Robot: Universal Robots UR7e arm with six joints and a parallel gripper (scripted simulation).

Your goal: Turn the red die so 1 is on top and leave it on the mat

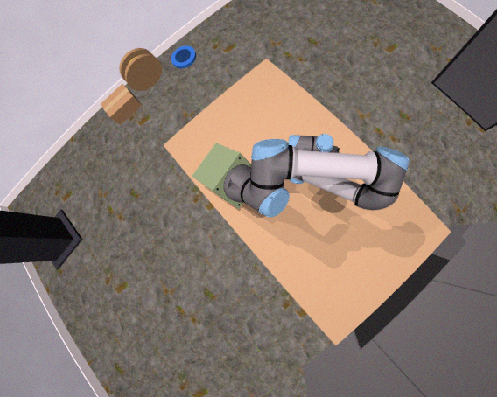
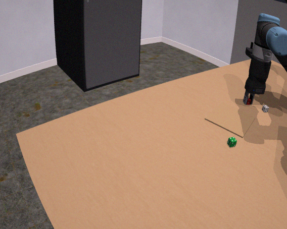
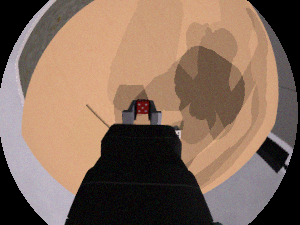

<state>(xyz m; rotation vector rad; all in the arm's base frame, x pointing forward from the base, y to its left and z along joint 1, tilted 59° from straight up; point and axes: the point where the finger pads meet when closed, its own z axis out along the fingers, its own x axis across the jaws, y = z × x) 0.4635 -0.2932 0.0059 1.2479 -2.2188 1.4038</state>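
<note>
The mat lies 10 mm behind my hand, 150 mm to the left of it and 20 mm below it. The rest, counted from my hand: white die: 80 mm behind, 20 mm to the right, 10 mm below; red die: 10 mm below; green die: 70 mm behind, 260 mm to the left, 10 mm below.
</note>
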